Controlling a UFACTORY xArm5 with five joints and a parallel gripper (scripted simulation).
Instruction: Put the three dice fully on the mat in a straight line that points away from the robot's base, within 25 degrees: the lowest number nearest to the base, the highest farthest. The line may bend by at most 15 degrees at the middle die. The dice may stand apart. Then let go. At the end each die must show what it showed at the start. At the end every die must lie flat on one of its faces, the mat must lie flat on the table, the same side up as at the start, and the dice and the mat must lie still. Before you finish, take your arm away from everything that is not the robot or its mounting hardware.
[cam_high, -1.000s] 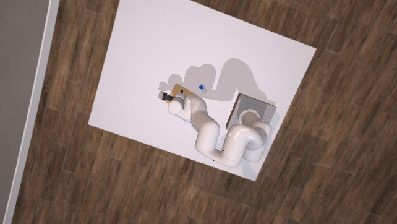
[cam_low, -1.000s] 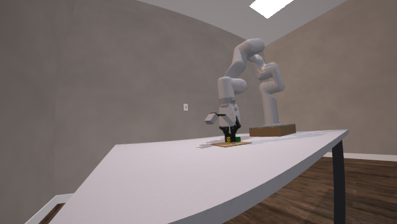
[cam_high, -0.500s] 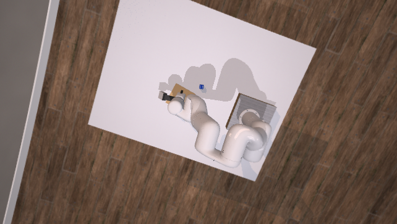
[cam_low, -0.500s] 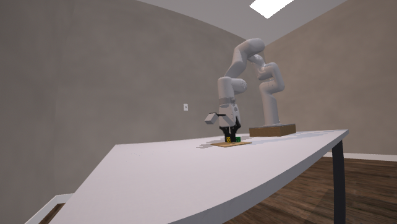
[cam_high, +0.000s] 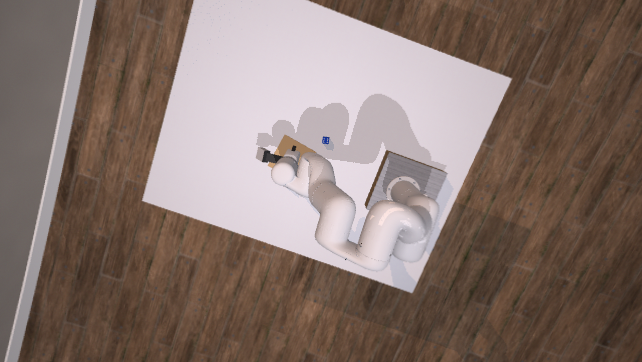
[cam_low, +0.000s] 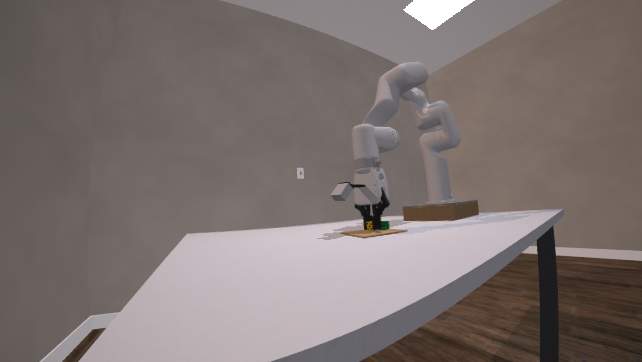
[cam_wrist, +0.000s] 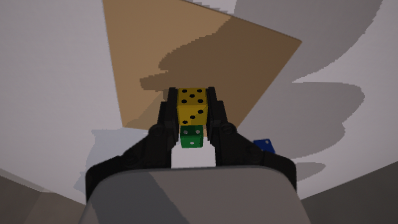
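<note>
My gripper is now 10 mm above the yellow die. From my hand the other things lie so: tan mat (30 mm below); blue die (110 mm behind, 100 mm to the right, 20 mm below); green die (50 mm behind, 10 mm below).
</note>
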